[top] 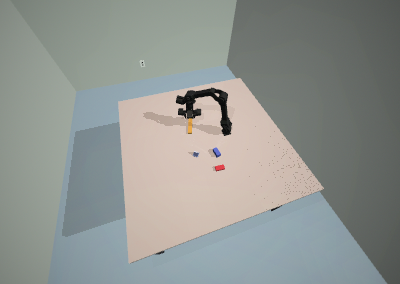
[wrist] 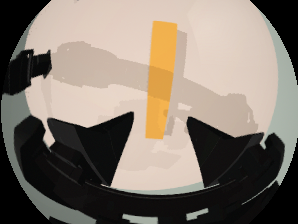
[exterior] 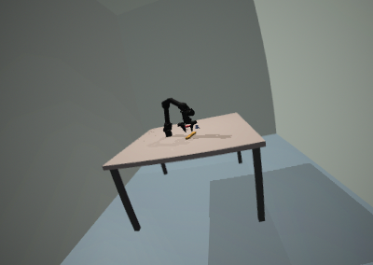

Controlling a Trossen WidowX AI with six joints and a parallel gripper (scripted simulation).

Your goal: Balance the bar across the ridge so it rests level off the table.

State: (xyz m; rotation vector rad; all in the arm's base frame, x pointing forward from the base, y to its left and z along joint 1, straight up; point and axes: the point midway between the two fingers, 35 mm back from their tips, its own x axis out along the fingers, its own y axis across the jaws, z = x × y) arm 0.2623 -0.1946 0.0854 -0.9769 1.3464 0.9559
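Right now my gripper tip is 4 cm above the orange bar, 3 cm to the right of it and 1 cm short of it. Also, from my gripper tip: red block (49 cm to the left, 8 cm behind, 4 cm below); blue block (36 cm to the left, 11 cm behind, 3 cm below).
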